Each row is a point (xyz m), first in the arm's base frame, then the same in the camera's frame.
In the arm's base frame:
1: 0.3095 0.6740 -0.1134
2: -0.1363 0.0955 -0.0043
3: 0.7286 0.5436 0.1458
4: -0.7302 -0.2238 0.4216
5: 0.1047 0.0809 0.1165
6: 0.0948 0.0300 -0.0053
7: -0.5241 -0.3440 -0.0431
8: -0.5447 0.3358 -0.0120
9: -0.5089 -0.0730 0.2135
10: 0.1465 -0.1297 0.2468
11: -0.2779 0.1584 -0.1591
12: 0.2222 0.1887 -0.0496
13: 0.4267 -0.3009 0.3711
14: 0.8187 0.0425 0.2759
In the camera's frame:
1: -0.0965 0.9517 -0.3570
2: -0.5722 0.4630 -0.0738
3: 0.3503 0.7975 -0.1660
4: -1.0950 0.2917 0.5036
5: -0.3144 0.4299 -0.0009
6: -0.3556 0.3653 -0.1089
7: -1.0071 0.0828 0.0329
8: -0.9428 0.7566 -0.0407
9: -0.9070 0.3802 0.2356
10: -0.2703 0.2345 0.1506
11: -0.7353 0.5248 -0.2064
12: -0.2232 0.4968 -0.2015
13: 0.0084 0.0425 0.2441
14: 0.4080 0.3102 0.0220

